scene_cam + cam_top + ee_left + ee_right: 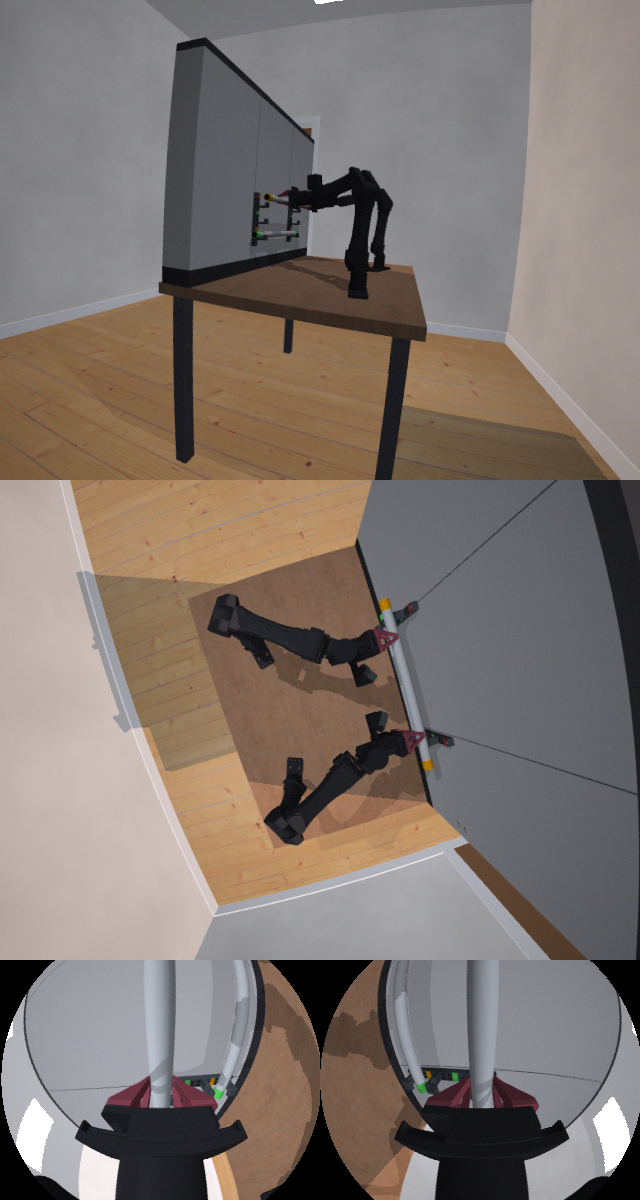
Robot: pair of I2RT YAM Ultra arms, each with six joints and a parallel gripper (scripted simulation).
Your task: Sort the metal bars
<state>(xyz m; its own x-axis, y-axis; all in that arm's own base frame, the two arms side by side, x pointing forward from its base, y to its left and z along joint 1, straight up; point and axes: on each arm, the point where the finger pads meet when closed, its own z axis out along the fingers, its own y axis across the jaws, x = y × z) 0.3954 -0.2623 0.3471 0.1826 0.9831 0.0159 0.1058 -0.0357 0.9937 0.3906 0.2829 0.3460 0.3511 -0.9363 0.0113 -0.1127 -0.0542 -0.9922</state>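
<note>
The metal bar is 15 cm to the left of my right hand. Also, from my right hand: green-ended bar: 5 cm ahead, 16 cm to the left, 17 cm below; grey wall panel: 14 cm ahead, 18 cm to the left, 8 cm above.
My left hand is 1 cm short of the metal bar and 15 cm to the left of it. The rest, counted from my left hand: green-ended bar (6 cm ahead, 13 cm to the right, 17 cm below); grey wall panel (16 cm ahead, 12 cm to the right, 8 cm above).
</note>
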